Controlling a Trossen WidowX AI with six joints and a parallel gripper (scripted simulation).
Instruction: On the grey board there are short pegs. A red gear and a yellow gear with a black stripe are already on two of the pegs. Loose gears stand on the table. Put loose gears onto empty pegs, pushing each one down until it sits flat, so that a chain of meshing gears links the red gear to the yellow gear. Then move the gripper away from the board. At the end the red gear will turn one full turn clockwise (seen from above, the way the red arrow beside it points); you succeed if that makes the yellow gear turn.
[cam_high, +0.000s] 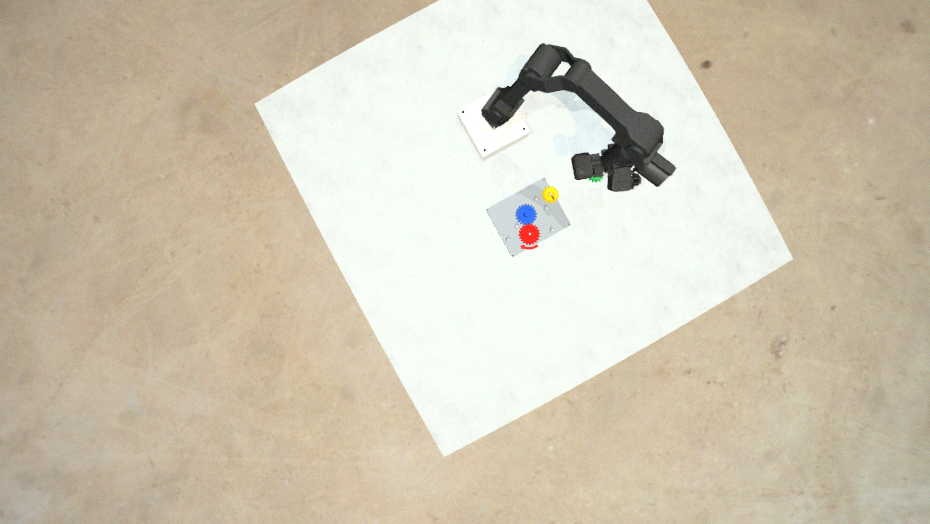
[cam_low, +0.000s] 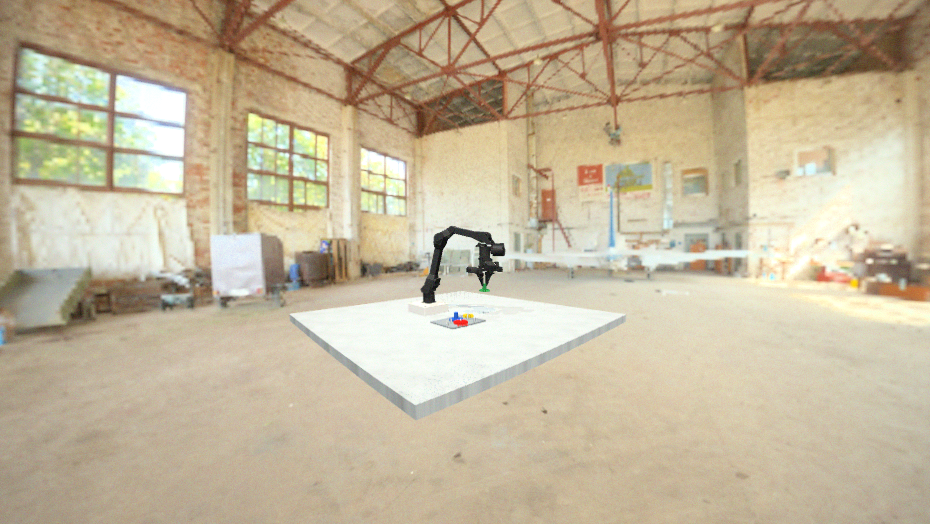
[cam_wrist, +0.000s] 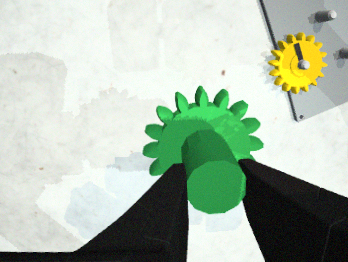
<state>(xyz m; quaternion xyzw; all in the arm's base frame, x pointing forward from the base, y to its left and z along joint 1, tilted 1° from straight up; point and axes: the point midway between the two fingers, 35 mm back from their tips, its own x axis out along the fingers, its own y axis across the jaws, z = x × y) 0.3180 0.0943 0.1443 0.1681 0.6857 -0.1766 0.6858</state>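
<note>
Now: gripper tip 200 mm to the left of the large blue gear, 130 mm above it and 30 mm past it. The rest, counted from my gripper tip: red gear (230 mm to the right, 140 mm below, 30 mm ahead); then small green gear (10 mm below).
</note>
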